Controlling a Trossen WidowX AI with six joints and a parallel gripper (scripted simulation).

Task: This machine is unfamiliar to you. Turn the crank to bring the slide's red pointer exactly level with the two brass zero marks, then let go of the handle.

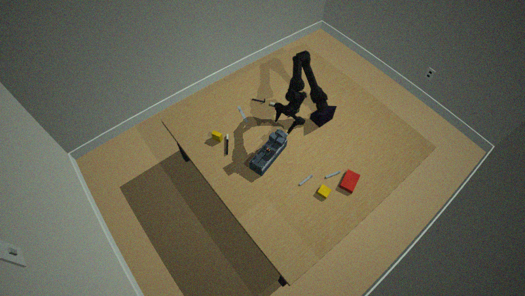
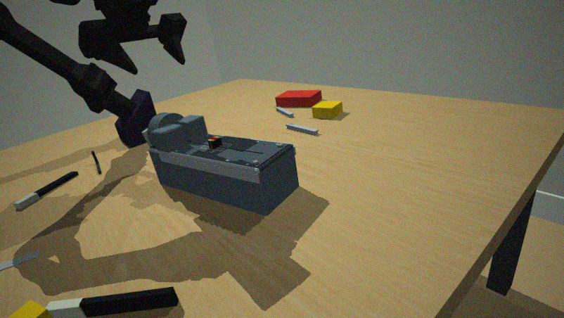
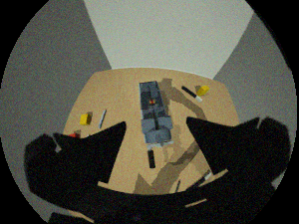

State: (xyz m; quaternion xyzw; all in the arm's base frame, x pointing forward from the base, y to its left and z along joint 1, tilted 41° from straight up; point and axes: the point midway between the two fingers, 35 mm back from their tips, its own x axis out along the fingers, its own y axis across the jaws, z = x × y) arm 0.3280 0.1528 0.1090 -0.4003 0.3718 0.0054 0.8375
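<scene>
Right now the dark crank handle is 8 cm behind my gripper tip, 1 cm to the right of it and 11 cm below it. Also, from my gripper tip: red pointer 10 cm ahead, 3 cm to the left, 12 cm below; red block 22 cm behind, 42 cm to the left, 19 cm below; grey bar 7 cm ahead, 34 cm to the right, 21 cm below.
</scene>
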